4 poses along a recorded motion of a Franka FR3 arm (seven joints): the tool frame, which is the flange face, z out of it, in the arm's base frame.
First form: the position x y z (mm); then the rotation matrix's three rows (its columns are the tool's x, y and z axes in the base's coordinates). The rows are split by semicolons.
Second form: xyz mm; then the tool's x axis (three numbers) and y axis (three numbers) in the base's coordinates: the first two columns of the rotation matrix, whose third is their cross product. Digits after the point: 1 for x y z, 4 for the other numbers.
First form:
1: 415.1, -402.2, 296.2; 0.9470, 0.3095, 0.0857; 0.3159, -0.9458, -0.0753; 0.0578, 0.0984, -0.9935
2: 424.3, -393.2, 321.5; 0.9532, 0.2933, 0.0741; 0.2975, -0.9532, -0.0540; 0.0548, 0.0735, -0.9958
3: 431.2, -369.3, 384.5; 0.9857, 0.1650, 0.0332; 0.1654, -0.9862, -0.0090; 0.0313, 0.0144, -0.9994
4: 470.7, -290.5, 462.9; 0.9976, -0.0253, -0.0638; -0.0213, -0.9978, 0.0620; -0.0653, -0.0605, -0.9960
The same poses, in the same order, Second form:
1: 415.1, -402.2, 296.2, 0.9470, 0.3159, 0.0578, 0.3095, -0.9458, 0.0984
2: 424.3, -393.2, 321.5, 0.9532, 0.2975, 0.0548, 0.2933, -0.9532, 0.0735
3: 431.2, -369.3, 384.5, 0.9857, 0.1654, 0.0313, 0.1650, -0.9862, 0.0144
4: 470.7, -290.5, 462.9, 0.9976, -0.0213, -0.0653, -0.0253, -0.9978, -0.0605
